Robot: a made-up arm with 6 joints.
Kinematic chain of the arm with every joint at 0, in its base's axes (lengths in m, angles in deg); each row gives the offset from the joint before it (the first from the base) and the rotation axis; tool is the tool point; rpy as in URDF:
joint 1: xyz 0 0 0.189 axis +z
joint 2: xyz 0 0 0 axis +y
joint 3: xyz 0.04 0 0.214 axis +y
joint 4: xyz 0.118 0 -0.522 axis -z
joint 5: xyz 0 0 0 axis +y
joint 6: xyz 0.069 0 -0.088 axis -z
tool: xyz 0 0 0 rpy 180 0 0
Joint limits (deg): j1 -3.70..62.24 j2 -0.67..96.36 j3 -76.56..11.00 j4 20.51..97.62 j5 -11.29..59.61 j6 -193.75..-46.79
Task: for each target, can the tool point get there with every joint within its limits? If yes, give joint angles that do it. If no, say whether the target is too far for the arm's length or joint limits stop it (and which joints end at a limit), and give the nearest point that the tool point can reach.
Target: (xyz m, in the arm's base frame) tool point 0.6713 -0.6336 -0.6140
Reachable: no: too far | nearest point 0.4511 -0.1082 -0.3274 | short by 0.638 m
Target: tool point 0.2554 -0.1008 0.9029
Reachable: no: joint limits stop it (at a limit: joint 1, joint 2, joint 3, joint 4, joint 5) | nearest point 0.6579 -0.0724 0.4646 | short by 0.596 m
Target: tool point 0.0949 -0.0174 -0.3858
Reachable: yes | joints 28.24 69.72 -46.17 91.25 5.49 -113.08
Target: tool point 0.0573 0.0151 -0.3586
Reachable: yes | joints 31.53 57.64 -33.11 58.42 27.74 -125.86
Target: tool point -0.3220 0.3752 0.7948
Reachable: no: joint limits stop it (at a limit: joint 1, joint 2, joint 3, joint 5) | nearest point -0.4118 0.0477 0.2333 | short by 0.656 m
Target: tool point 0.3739 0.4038 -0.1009
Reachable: yes | joints 45.60 22.00 -54.78 56.01 47.65 -116.38
